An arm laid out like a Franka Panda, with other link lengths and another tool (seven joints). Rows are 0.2 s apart.
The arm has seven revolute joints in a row. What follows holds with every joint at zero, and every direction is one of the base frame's.
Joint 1 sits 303.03 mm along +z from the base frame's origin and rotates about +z.
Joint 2 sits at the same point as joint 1 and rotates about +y.
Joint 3 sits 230.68 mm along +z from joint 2 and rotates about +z.
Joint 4 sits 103.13 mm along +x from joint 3 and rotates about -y.
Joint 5 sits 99 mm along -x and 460.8 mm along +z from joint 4 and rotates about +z.
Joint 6 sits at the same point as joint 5 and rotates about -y.
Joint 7 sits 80.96 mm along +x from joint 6 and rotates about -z.
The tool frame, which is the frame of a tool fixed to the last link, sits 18 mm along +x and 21 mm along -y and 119.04 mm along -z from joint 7; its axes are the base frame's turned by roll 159.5, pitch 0 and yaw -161.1 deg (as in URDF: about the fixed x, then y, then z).
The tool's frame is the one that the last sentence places.
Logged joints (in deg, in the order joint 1, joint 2, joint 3, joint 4, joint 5, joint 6, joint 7), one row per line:
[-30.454, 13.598, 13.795, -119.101, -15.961, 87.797, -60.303]
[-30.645, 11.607, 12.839, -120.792, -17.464, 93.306, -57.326]
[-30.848, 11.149, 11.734, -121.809, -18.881, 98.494, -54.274]
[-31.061, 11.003, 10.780, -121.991, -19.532, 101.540, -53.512]
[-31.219, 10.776, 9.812, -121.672, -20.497, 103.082, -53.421]
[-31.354, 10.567, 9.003, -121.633, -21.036, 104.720, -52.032]
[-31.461, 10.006, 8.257, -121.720, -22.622, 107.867, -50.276]
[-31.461, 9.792, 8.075, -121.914, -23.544, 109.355, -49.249]
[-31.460, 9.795, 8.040, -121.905, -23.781, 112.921, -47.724]
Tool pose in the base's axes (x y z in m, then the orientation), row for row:
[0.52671, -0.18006, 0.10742, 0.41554, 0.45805, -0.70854, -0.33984]
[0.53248, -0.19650, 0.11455, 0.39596, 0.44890, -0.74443, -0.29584]
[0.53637, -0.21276, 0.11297, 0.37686, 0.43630, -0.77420, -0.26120]
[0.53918, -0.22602, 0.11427, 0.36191, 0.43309, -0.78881, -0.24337]
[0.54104, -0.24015, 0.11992, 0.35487, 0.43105, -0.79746, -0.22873]
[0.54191, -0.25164, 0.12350, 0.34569, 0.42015, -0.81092, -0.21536]
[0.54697, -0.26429, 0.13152, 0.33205, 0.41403, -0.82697, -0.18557]
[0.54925, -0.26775, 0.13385, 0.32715, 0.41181, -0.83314, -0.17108]
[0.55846, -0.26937, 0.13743, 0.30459, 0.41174, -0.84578, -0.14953]
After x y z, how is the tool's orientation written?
As a quaternion, w x y z.
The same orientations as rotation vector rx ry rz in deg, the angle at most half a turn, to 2 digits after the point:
[65.92, -101.96, -48.90]
[65.19, -108.10, -42.96]
[63.93, -113.44, -38.27]
[63.91, -116.40, -35.91]
[63.82, -118.08, -33.87]
[62.49, -120.60, -32.03]
[61.98, -123.80, -27.78]
[61.80, -125.03, -25.67]
[62.48, -128.34, -22.69]

